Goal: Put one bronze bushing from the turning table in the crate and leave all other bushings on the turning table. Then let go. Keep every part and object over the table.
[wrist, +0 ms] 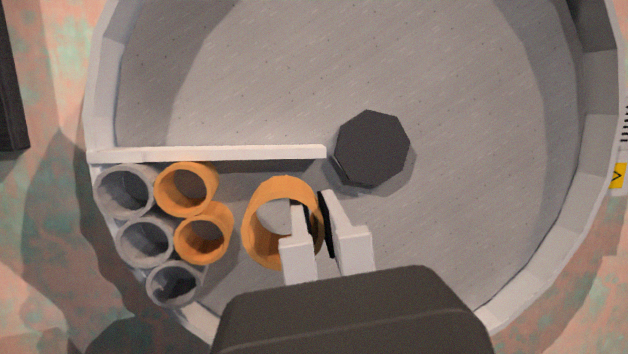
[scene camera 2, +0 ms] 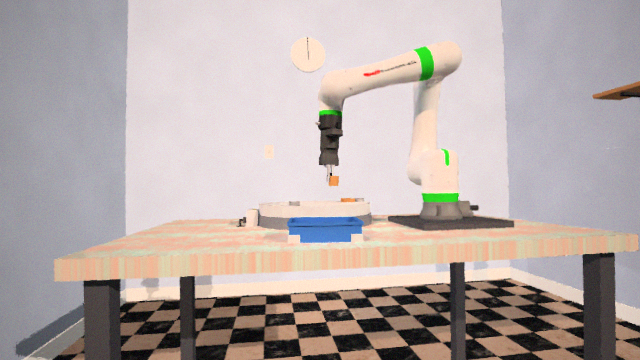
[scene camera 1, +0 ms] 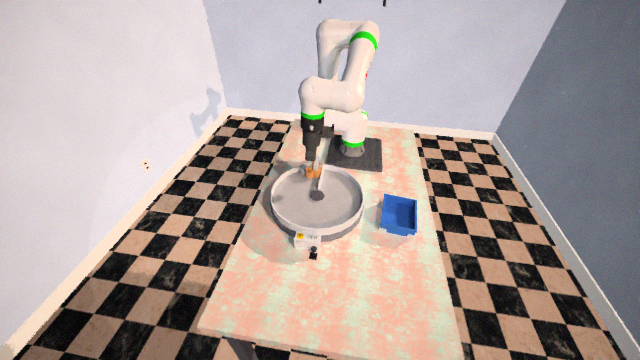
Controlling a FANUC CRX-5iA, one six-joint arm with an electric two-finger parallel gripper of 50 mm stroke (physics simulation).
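Places are measured from the arm's base along level axes (x ahead, y left, z up), in metres.
Pixels of known places: gripper, fingertip midpoint: [wrist: 313, 212] [scene camera 2: 329, 181] [scene camera 1: 315, 168]; arm's base, origin of the base link: [scene camera 2: 440, 217] [scene camera 1: 351, 150].
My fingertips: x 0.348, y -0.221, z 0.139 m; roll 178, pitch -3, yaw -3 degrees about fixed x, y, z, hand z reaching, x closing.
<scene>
Ahead of a thing's pixels: the offset from my fingertips to its top centre. "spot": to the spot under its first point. Level surfaces: height alone.
My gripper [scene camera 2: 329, 176] [wrist: 313, 212] is shut on the wall of a bronze bushing {dx -0.016, dy +0.001, dz +0.023 m} [scene camera 2: 334, 181] [wrist: 282, 187], one finger inside its bore and one outside. The bushing is held upright, raised above the turning table [scene camera 1: 345, 200] [scene camera 2: 280, 209] [wrist: 260, 100]. Two more bronze bushings {dx -0.082, dy +0.011, dz -0.069 m} [wrist: 213, 185] {dx -0.079, dy -0.027, dz -0.069 m} [wrist: 226, 220] stand on the turning table, beside several grey bushings {dx -0.120, dy +0.018, dz -0.069 m} [wrist: 145, 172] {dx -0.117, dy -0.020, dz -0.069 m} [wrist: 166, 226] {dx -0.107, dy -0.057, dz -0.069 m} [wrist: 199, 274] against the rim. In scene camera 1 the bronze bushings partly overlap. The blue crate {dx +0.160, dy +0.365, dz -0.110 m} [scene camera 1: 384, 216] [scene camera 2: 325, 232] stands apart from the turning table, and no bushing shows inside it.
A pale divider bar {spot: dx -0.059, dy +0.033, dz -0.082 m} [wrist: 210, 152] runs from the turning table's rim toward the dark centre hub {dx +0.066, dy +0.007, dz -0.099 m} [scene camera 1: 316, 195] [wrist: 372, 147]. A small control box {dx +0.295, dy -0.037, dz -0.102 m} [scene camera 1: 306, 241] sits at the turning table's front edge. The arm's dark base plate [scene camera 1: 371, 162] [scene camera 2: 480, 223] lies on the table {dz -0.160 m} [scene camera 1: 345, 295].
</scene>
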